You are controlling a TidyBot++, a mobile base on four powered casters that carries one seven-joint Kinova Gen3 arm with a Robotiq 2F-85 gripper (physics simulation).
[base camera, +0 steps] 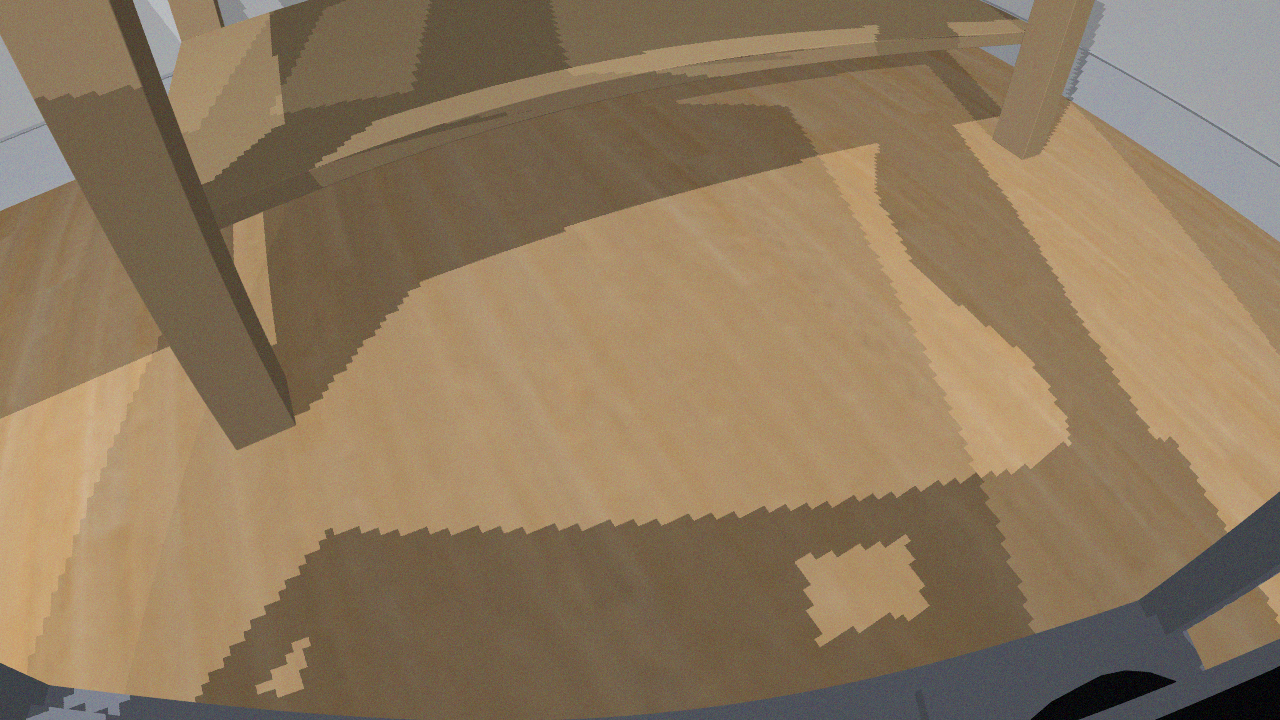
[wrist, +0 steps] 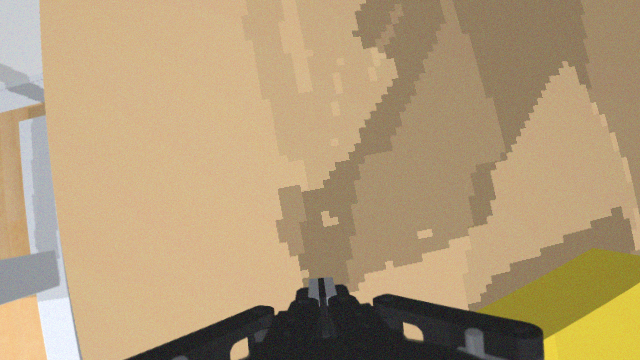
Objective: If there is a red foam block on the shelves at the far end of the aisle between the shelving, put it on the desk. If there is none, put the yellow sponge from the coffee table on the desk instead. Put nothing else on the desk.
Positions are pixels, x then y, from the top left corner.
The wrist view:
my gripper: 322,294
yellow sponge: 582,302
wooden coffee table: 202,165
